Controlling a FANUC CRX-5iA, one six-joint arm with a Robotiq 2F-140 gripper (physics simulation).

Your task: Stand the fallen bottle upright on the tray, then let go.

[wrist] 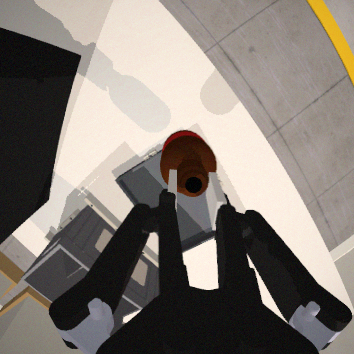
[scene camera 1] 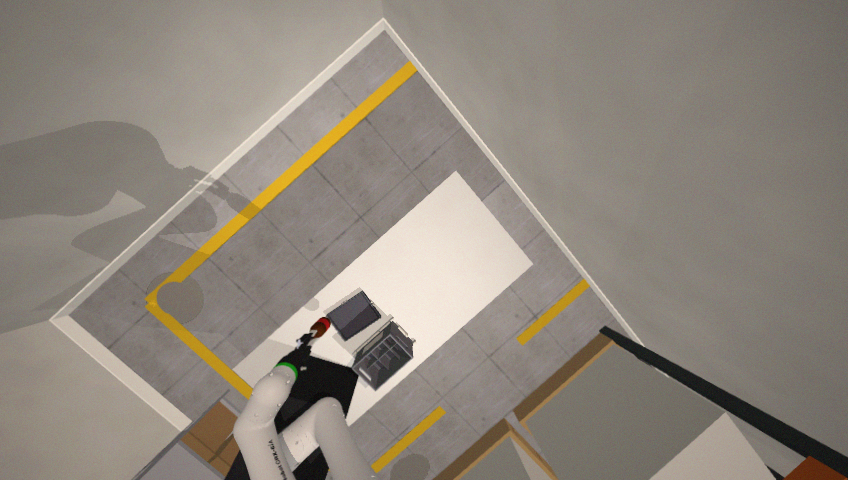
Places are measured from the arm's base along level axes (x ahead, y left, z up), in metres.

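Pixels of known places: gripper, fingertip midpoint: (wrist: 191, 182) (scene camera 1: 314, 334).
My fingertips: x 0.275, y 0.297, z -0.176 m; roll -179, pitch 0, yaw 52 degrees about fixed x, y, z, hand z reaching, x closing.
For each thing: its top centre in the pictures, then the offset to it from my fingertips. "pt": a spot on its surface instead. Level surfaces: height alone.
- brown bottle, top centre: (wrist: 190, 187) (scene camera 1: 312, 337) 0.003 m back, 0.000 m left, 0.019 m up
- dark shallow tray, surface spot: (wrist: 142, 183) pt 0.028 m ahead, 0.138 m right, 0.234 m down
- grey crate with compartments, top centre: (wrist: 86, 302) (scene camera 1: 382, 363) 0.137 m ahead, 0.352 m right, 0.064 m down
- white table, surface height: 0.239 m down
The brown bottle (scene camera 1: 320, 327) (wrist: 186, 152) with a red band is held off the white table, its shadow apart from it. In the wrist view its open neck faces the camera and the red band is at the far end. How far it leans is hard to tell. My gripper (scene camera 1: 313, 334) (wrist: 191, 182) is shut on the bottle at the neck. The dark shallow tray (scene camera 1: 354, 315) (wrist: 142, 183) lies on the table. In the scene view the bottle shows just left of the tray's left corner; in the wrist view the bottle and fingers hide part of the tray.
A grey crate with compartments (scene camera 1: 359, 364) (wrist: 85, 232) stands beside the tray, toward the robot's base side. The white table (scene camera 1: 440, 249) (wrist: 150, 50) extends to the upper right in the scene view. A black base plate (scene camera 1: 327, 380) (wrist: 30, 115) lies near the arm.
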